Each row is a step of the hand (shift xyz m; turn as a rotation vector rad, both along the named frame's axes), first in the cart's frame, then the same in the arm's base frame.
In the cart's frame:
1: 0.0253 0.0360 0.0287 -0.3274 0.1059 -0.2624
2: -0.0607 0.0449 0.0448 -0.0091 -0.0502 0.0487
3: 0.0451 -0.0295 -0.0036 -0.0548 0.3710 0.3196
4: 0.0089 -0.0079 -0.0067 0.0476 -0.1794 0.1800
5: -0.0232 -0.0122 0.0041 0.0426 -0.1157 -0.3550
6: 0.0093 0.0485 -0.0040 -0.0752 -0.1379 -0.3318
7: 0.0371 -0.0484 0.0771 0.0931 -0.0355 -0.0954
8: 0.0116 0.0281 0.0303 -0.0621 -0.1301 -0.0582
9: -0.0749 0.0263 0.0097 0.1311 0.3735 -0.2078
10: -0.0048 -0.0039 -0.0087 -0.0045 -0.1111 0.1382
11: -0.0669 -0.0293 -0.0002 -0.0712 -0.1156 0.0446
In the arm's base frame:
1: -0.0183 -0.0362 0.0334 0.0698 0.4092 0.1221
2: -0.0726 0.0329 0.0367 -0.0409 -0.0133 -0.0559
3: 0.0273 -0.0380 -0.0269 -0.3528 -0.1028 0.3283
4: 0.0109 -0.0047 -0.0067 -0.1150 -0.1215 -0.1971
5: -0.0126 0.0190 -0.0136 0.3469 0.1257 -0.0713
6: 0.0018 -0.0072 0.0490 0.2757 0.2203 -0.1010
7: -0.0452 -0.0674 -0.0555 0.1308 -0.0388 -0.0201
8: -0.0249 -0.0246 0.0248 0.0393 0.0839 -0.1249
9: -0.0458 0.0618 0.0218 0.1967 -0.0280 0.4005
10: 0.0060 0.0083 -0.0031 -0.1102 -0.0572 -0.1267
11: -0.0266 0.0601 -0.0319 -0.0574 0.0449 -0.1229

